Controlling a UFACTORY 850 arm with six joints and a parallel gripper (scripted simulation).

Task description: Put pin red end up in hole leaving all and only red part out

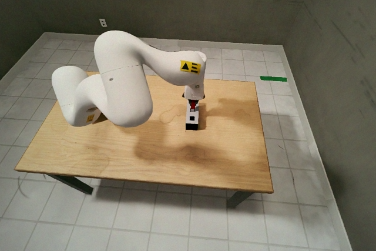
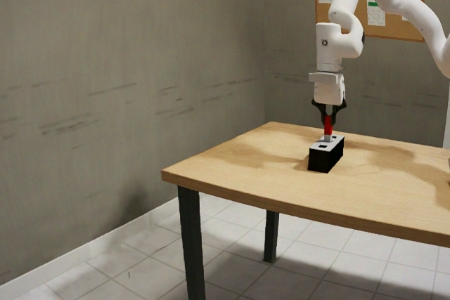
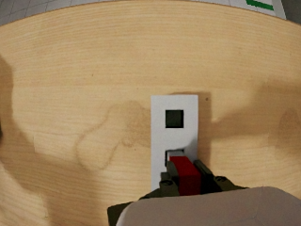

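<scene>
My hand is 20 mm above the pin. From my hand the other things lie so: black block 110 mm below.
</scene>
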